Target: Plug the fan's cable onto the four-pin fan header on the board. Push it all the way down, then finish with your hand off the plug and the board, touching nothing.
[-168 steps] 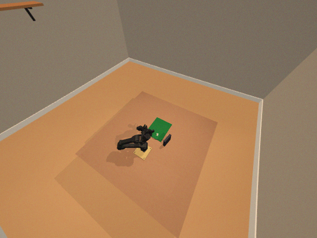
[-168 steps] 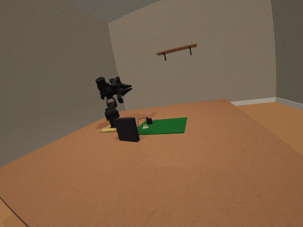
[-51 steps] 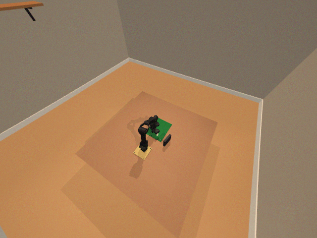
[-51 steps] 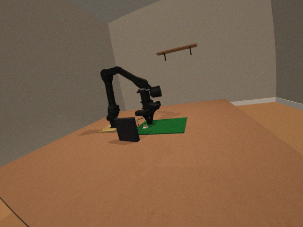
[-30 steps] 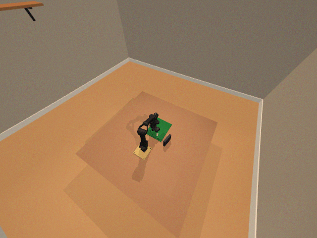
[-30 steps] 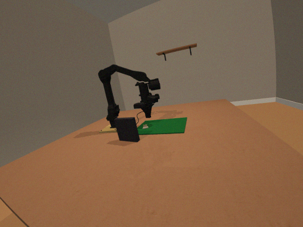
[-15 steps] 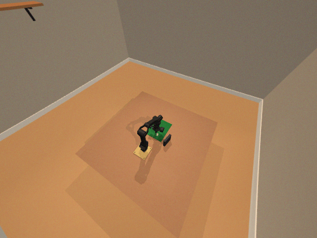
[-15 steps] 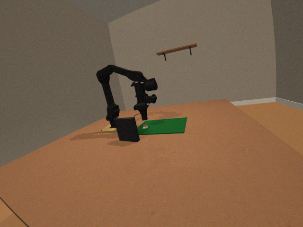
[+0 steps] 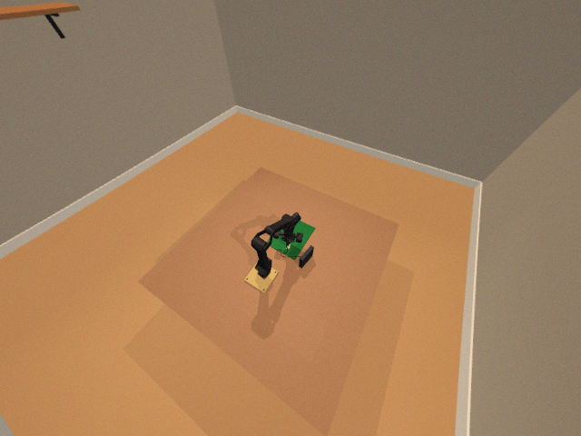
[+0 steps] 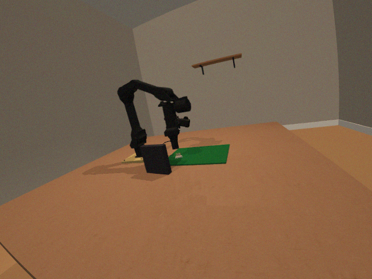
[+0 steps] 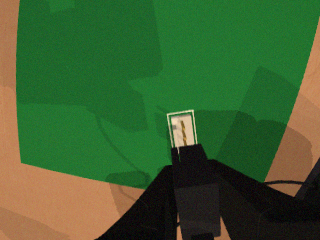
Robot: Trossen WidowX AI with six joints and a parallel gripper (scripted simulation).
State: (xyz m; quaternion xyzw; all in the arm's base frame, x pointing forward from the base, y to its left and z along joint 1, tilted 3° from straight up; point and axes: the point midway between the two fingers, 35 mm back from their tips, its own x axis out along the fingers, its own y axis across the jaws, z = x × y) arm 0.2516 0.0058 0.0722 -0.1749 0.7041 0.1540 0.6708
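The white fan header lies 60 mm below my gripper tip. The rest, counted from my gripper tip: dark fan plug (10 mm behind, 10 mm above); then green board (80 mm below, 80 mm ahead, 40 mm to the left); then black fan (150 mm to the right, 10 mm behind).
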